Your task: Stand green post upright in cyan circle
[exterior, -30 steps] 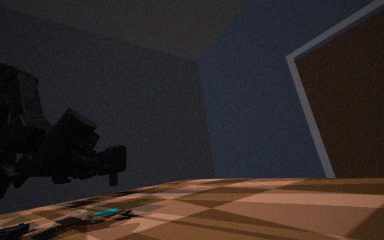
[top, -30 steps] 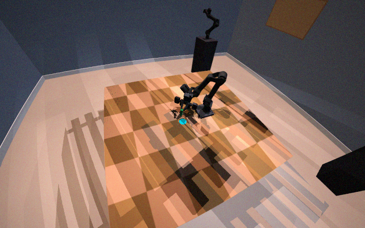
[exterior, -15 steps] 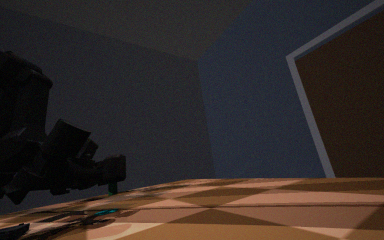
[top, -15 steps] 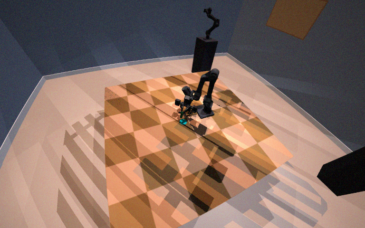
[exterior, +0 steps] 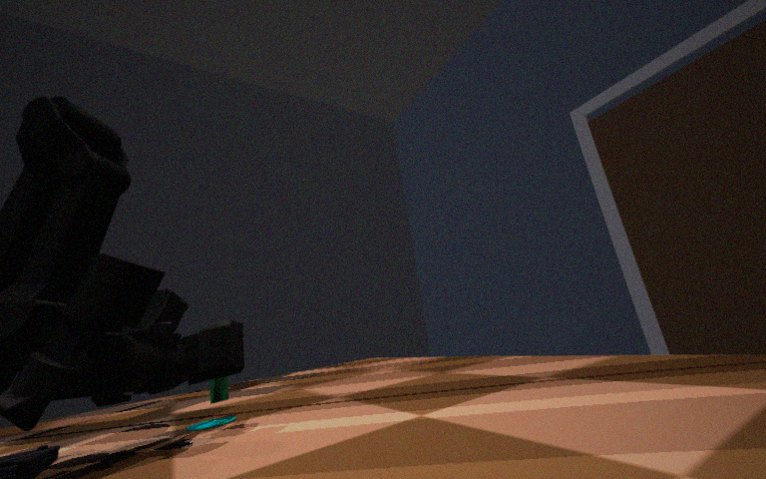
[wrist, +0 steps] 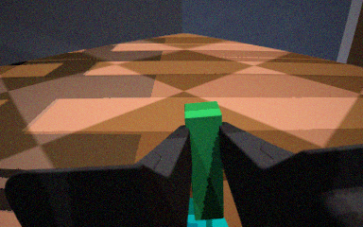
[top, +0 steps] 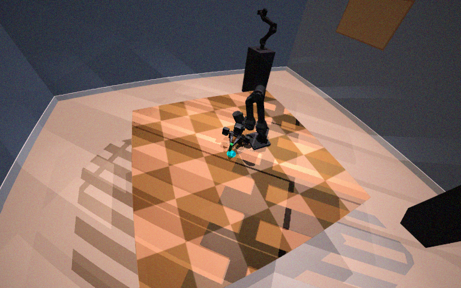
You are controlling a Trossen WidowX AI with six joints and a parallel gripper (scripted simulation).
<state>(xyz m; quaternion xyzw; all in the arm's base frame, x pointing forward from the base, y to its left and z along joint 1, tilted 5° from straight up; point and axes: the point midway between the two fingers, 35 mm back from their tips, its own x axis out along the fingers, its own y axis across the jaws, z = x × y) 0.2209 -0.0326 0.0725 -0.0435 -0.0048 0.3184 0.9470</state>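
The cyan circle is 8 cm below my gripper tip and 1 cm to the left of it. Round my gripper tip: green post 2 cm below.
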